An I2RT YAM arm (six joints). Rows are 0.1 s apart.
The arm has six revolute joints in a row. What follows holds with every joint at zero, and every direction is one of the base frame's.
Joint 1 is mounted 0.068 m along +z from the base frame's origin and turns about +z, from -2.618 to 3.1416 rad.
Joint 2 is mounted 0.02 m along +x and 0.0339 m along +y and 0.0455 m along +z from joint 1 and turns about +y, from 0 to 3.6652 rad.
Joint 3 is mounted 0.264 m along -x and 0.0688 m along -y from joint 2 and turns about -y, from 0 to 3.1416 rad.
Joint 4 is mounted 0.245 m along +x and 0.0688 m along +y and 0.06 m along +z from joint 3 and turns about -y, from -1.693 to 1.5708 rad.
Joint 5 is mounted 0.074 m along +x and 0.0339 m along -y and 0.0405 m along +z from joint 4 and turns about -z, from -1.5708 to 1.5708 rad.
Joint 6 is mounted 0.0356 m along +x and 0.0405 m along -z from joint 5 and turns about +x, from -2.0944 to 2.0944 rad.
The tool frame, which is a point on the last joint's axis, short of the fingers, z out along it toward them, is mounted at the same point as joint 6; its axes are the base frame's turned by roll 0, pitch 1.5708 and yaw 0 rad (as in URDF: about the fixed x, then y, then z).
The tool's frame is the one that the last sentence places.
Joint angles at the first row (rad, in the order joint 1, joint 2, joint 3, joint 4, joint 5, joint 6):
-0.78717, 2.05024, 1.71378, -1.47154, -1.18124, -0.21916
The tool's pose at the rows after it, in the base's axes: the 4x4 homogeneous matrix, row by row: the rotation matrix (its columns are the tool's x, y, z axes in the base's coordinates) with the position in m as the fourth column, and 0 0 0 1 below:
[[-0.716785, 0.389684, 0.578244, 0.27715], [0.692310, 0.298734, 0.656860, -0.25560], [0.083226, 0.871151, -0.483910, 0.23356], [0, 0, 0, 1]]
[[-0.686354, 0.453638, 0.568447, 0.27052], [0.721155, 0.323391, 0.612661, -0.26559], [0.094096, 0.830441, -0.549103, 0.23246], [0, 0, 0, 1]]
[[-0.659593, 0.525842, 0.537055, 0.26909], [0.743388, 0.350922, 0.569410, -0.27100], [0.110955, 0.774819, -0.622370, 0.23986], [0, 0, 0, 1]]
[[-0.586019, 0.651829, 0.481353, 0.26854], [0.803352, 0.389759, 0.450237, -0.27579], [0.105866, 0.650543, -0.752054, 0.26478], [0, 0, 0, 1]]
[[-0.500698, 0.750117, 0.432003, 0.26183], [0.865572, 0.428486, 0.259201, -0.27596], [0.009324, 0.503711, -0.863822, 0.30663], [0, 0, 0, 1]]
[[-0.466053, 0.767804, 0.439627, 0.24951], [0.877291, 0.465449, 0.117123, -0.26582], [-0.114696, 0.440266, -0.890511, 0.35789], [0, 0, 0, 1]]
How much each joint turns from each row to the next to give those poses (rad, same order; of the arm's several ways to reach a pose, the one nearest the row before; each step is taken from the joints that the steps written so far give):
-0.04007, 0.00001, 0.00001, 0.04920, 0.12551, 0.09917
-0.02708, -0.00039, 0.00571, 0.02175, 0.07477, 0.04082
-0.00724, -0.00038, 0.04043, -0.01219, 0.08888, 0.05305
0.00190, -0.02366, 0.08470, -0.01261, 0.17319, 0.13312
0.00153, -0.05302, 0.10602, -0.02363, 0.19951, 0.11025
0.00115, -0.05646, 0.13277, -0.06868, 0.09804, 0.02861

